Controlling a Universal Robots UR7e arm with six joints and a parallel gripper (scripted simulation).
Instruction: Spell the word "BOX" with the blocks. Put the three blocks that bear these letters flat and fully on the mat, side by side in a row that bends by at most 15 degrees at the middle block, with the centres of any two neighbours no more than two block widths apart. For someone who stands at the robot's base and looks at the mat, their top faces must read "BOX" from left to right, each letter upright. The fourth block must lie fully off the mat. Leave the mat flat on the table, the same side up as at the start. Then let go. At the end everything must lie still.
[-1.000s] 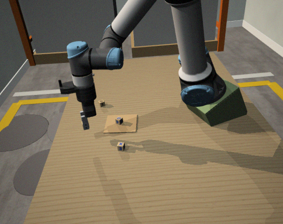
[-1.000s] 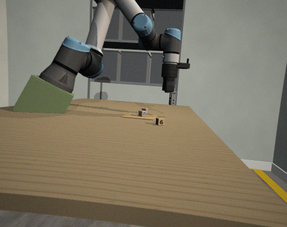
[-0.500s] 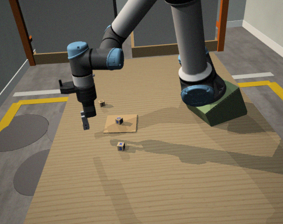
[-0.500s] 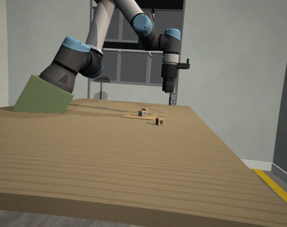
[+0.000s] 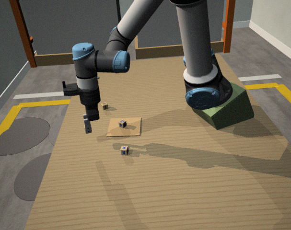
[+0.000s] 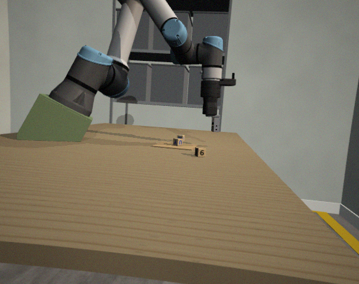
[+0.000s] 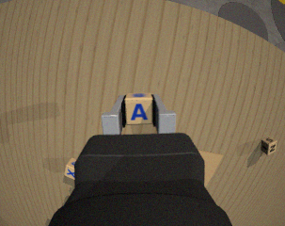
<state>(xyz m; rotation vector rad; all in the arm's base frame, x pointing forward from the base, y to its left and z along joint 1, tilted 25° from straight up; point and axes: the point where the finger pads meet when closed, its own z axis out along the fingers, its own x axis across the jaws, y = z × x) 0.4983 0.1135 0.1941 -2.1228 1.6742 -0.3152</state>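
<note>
Right now my hand is 10 mm above the B block. Also, from my hand: X block 150 mm behind, 80 mm to the left, 60 mm below; O block 120 mm behind, 100 mm to the right, 60 mm below; mat 130 mm behind, 100 mm to the right, 70 mm below.
</note>
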